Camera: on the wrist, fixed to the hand. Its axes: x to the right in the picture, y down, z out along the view.
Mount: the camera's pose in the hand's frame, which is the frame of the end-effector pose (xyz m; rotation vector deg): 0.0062 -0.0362 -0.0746 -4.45 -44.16 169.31
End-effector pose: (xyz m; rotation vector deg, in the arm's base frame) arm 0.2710 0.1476 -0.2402 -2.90 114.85 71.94
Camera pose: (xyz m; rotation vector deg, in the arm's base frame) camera 0.2383 0.0724 -0.2541 -135.15 8.48 -63.86
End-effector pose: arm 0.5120 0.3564 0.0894 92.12 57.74 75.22
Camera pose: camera 0.4361 0.3825 0.0675 -78.61 104.99 -38.78
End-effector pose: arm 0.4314 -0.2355 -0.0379 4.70 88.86 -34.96
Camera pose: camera 0.3483 -0.2368 -0.0357 81.84 -23.60 90.84
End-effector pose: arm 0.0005 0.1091 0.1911 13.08 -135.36 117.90
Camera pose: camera -0.0088 0.1772 0.2379 68.13 14.58 1.08
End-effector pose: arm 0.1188 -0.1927 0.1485 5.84 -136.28 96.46
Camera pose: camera 0.1301 -0.1346 0.2069 80.05 13.97 -13.05
